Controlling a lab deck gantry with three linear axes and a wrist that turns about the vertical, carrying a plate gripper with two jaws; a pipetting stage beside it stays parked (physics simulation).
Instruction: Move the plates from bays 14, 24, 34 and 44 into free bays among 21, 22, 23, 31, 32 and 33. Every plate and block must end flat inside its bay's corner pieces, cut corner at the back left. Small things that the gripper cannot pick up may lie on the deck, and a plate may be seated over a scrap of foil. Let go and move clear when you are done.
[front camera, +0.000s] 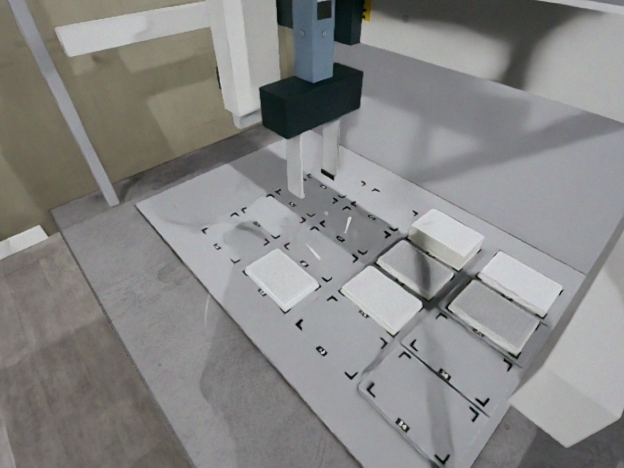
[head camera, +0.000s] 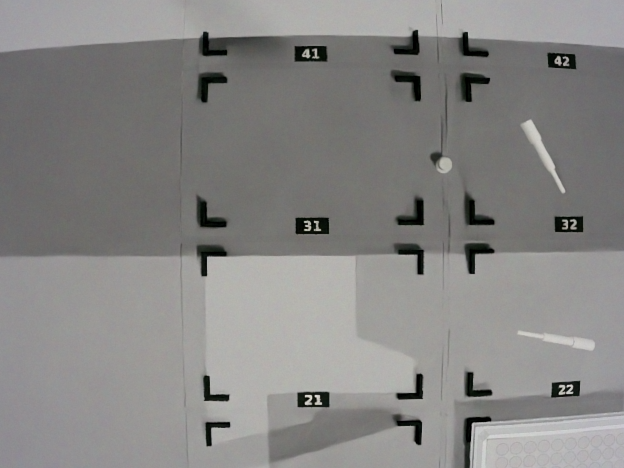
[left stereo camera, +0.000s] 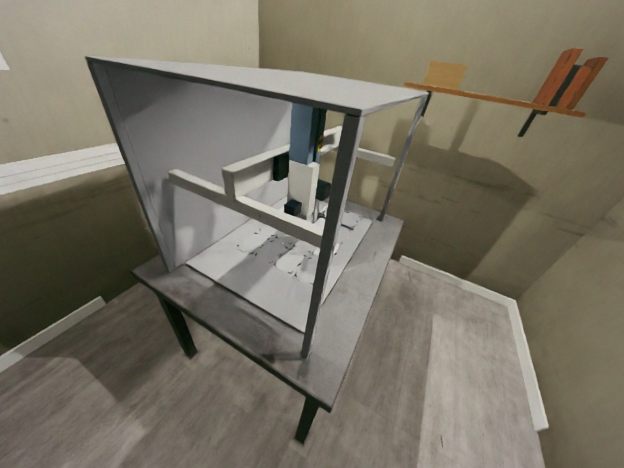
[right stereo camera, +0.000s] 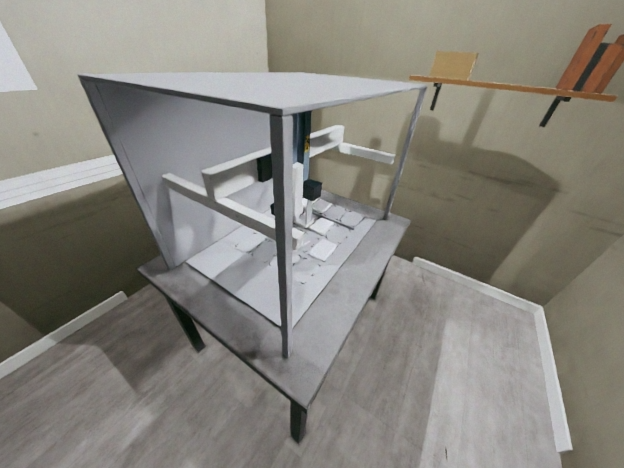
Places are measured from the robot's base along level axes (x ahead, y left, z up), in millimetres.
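Pixels of known places: gripper, between the fingertips: (front camera: 313, 184) (right stereo camera: 300, 219); robot's base, origin of its link: (front camera: 203, 231) (left stereo camera: 312, 283) (right stereo camera: 304, 283).
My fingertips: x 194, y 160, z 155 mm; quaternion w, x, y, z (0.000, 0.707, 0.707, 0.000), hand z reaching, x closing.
For each thing: its top centre in the pictures, then the offset to it from my fingertips. "spot": a spot on its surface instead.
- white plate, centre of its top: (front camera: 381, 294) (right stereo camera: 321, 225) dy -10, dx +198, dz -140 mm
- shadowed plate, centre of its top: (front camera: 415, 265) (right stereo camera: 306, 218) dy +97, dx +198, dz -140 mm
- tall block, centre of its top: (front camera: 447, 230) dy +204, dx +198, dz -113 mm
- pipette tip, a spot on its surface: (head camera: 543, 155) (front camera: 347, 224) spot: dy +94, dx +14, dz -150 mm
- small round piece, centre of its top: (head camera: 445, 163) dy +88, dx -49, dz -151 mm
In the front view my gripper (front camera: 312, 185) is open and empty, raised over the back left bays. A white plate (front camera: 381, 298) sits in bay 23, and a shadowed plate (front camera: 415, 268) sits in bay 33 behind it. One plate (front camera: 492, 316) is in bay 34 and another plate (front camera: 520, 283) in bay 44. Bays 14 and 24 hold no plate. Bays 21 (head camera: 313, 399), 31 (head camera: 312, 225), 22 (head camera: 565, 388) and 32 (head camera: 568, 224) have no plate. The plates' cut corners are too small to tell. The gripper does not show in the head view.
A plate (front camera: 282, 278) (head camera: 554, 445) sits in bay 12 and a tall block (front camera: 446, 238) in bay 43. One pipette tip (front camera: 347, 224) (head camera: 543, 155) lies in bay 32, another tip (front camera: 313, 250) (head camera: 556, 340) in bay 22. A small round piece (head camera: 443, 164) lies between bays 31 and 32.
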